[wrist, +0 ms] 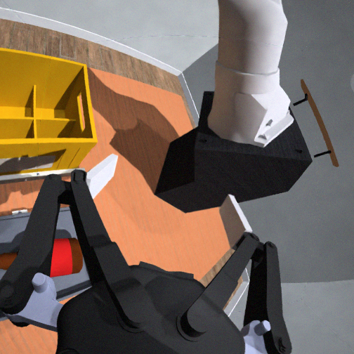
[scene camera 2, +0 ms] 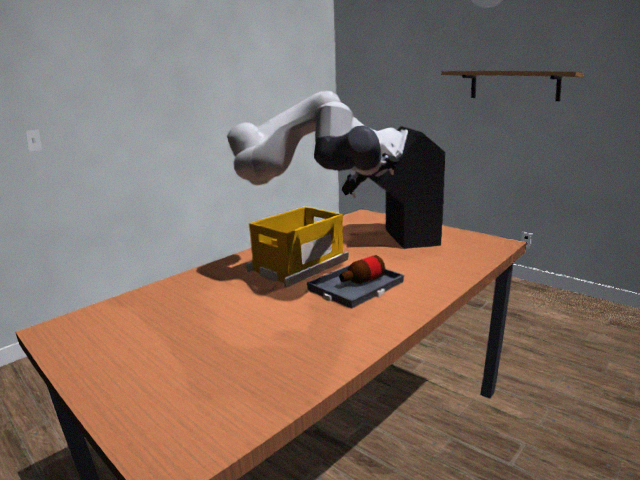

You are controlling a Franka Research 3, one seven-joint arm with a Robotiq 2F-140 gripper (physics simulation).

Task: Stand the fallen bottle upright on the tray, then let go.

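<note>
A brown bottle (scene camera 2: 368, 269) (wrist: 63, 257) with a red label lies on its side on the dark grey tray (scene camera 2: 352, 292) (wrist: 22, 227). In the scene view its neck points left, toward the tray's left side. My gripper (scene camera 2: 373, 182) (wrist: 171, 184) is open and empty. It hangs above and behind the tray, near the robot's base, well apart from the bottle. In the wrist view the bottle lies at the lower left, partly hidden behind the left finger linkage.
A yellow crate (scene camera 2: 268, 253) (wrist: 75, 151) with inner dividers stands on the table (scene camera 2: 232, 351) (wrist: 150, 245) beside the tray, at its left in the scene view. The black robot pedestal (scene camera 2: 421, 196) (wrist: 240, 175) stands at the table's far end. A wall shelf (scene camera 2: 511, 73) (wrist: 320, 122) is beyond.
</note>
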